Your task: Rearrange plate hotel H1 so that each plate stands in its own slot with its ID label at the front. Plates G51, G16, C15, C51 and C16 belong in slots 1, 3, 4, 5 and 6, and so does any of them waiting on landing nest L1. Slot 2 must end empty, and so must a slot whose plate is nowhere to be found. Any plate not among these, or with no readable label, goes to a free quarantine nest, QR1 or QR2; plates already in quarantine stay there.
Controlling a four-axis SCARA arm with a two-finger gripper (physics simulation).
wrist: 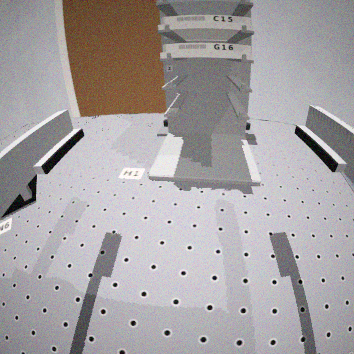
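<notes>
Plate hotel H1 stands ahead, its upper part cut off by the top edge of the wrist view. Plate C15 sits in it with its label facing front. Plate G16 sits one level below, label also at the front. Below G16, two pairs of side ledges show with no plate on them. Plates G51, C51 and C16, nest L1 and quarantine nests QR1 and QR2 do not show. My gripper is open and empty, its fingers wide apart at left and right, in front of the hotel.
The H1 tag lies on the perforated deck left of the hotel base. Part of a black nest shows behind the left finger, with the partly cut-off N6 tag near it. A brown door panel stands behind.
</notes>
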